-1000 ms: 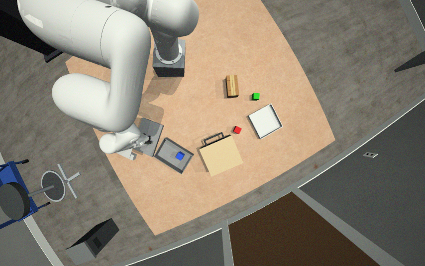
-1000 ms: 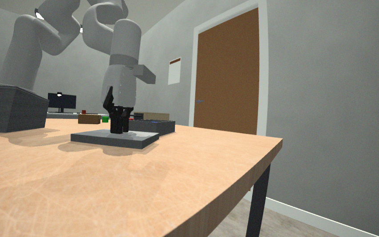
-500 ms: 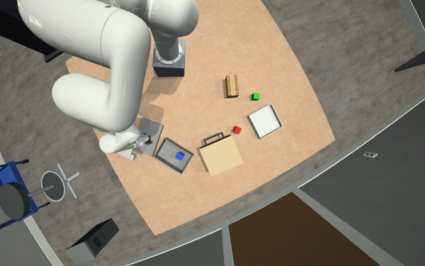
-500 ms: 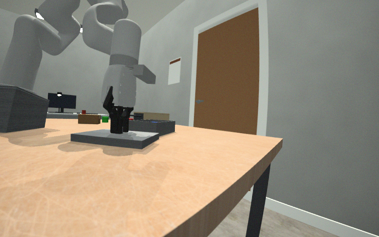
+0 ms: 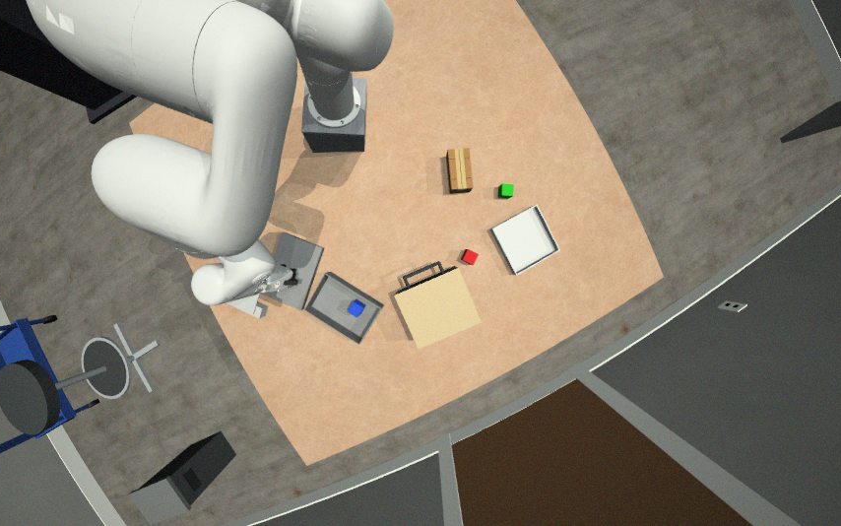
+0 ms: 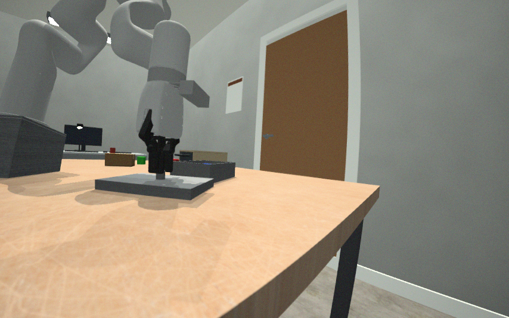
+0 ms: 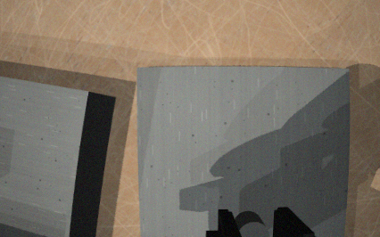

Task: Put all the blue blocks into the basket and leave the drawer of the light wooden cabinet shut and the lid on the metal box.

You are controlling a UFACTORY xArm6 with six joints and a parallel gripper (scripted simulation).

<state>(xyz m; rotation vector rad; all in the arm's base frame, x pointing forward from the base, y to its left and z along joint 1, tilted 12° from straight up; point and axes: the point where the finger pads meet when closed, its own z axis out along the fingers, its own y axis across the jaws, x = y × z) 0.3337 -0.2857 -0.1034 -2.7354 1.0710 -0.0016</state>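
Now: the metal box 150 mm ahead of my hand, 110 mm to the left of it and 30 mm below it. The rest, counted from my hand: light wooden cabinet: 350 mm to the left, 220 mm ahead, 10 mm below; then small brown box: 540 mm to the left, 80 mm behind, 20 mm below; then red block: 480 mm to the left, 140 mm ahead, 30 mm below.
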